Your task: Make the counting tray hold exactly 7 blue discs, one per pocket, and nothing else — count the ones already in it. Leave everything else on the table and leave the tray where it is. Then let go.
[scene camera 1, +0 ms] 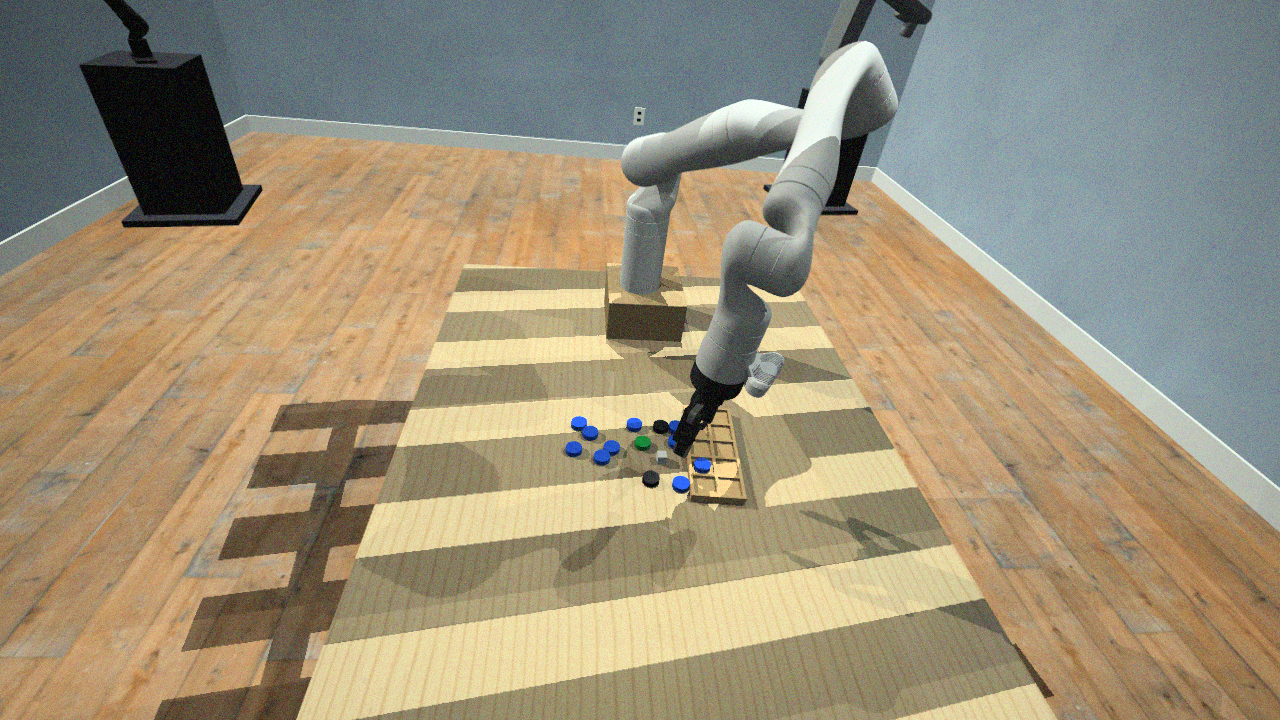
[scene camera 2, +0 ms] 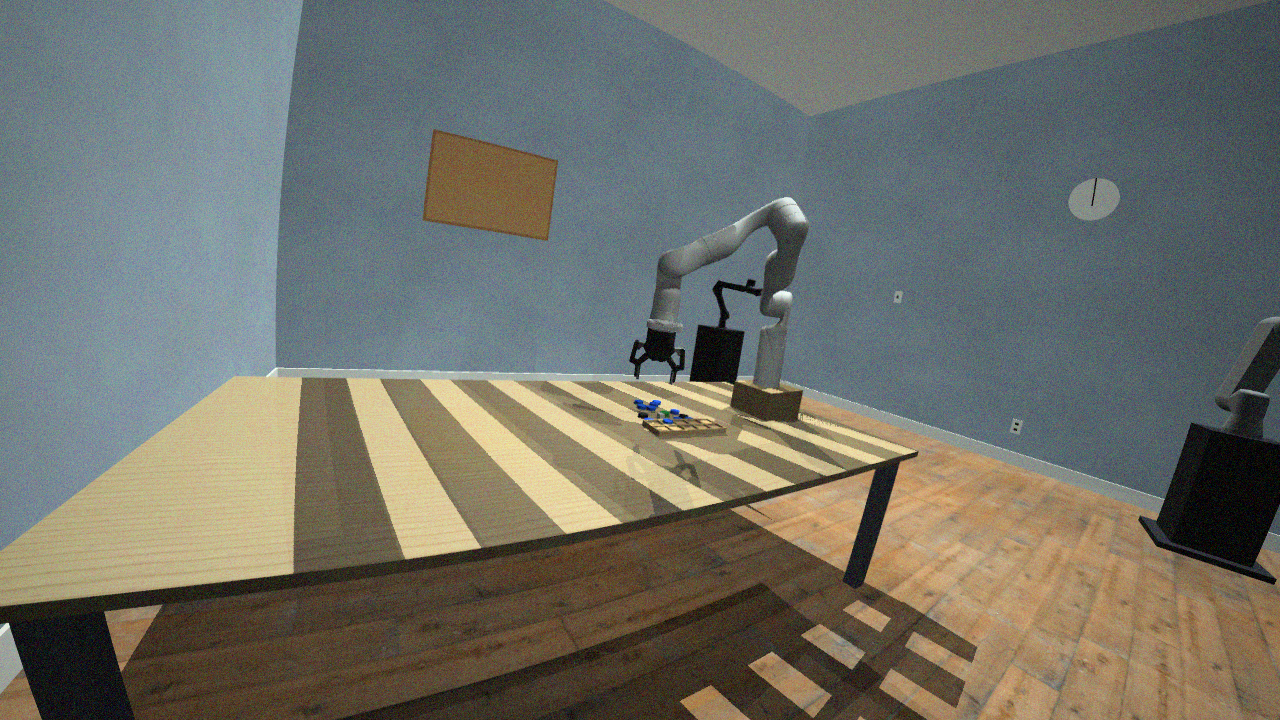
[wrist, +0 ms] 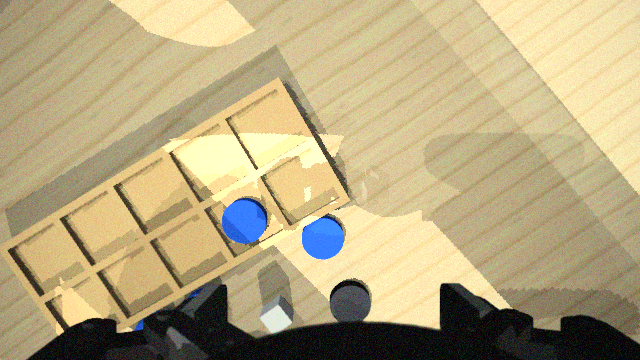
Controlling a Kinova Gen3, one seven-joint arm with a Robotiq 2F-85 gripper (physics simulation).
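The wooden counting tray (scene camera 1: 726, 487) (scene camera 2: 685, 427) (wrist: 147, 188) lies on the striped table. One blue disc (scene camera 1: 702, 465) (wrist: 244, 220) sits in a pocket of it; the other pockets in view are empty. A second blue disc (scene camera 1: 680, 483) (wrist: 322, 237) lies on the table just outside the tray's edge. Several more blue discs (scene camera 1: 590, 439) (scene camera 2: 647, 407) lie to the left. My gripper (scene camera 1: 685, 445) (scene camera 2: 657, 367) (wrist: 333, 308) is open and empty, a little above the table beside the tray's left edge.
A dark disc (scene camera 1: 650, 479) (wrist: 349, 302) and a small pale cube (scene camera 1: 662, 456) (wrist: 276, 315) lie between my fingers' lines on the table. A green disc (scene camera 1: 642, 442) and another black disc (scene camera 1: 660, 426) lie nearby. The arm's base block (scene camera 1: 646, 313) stands behind.
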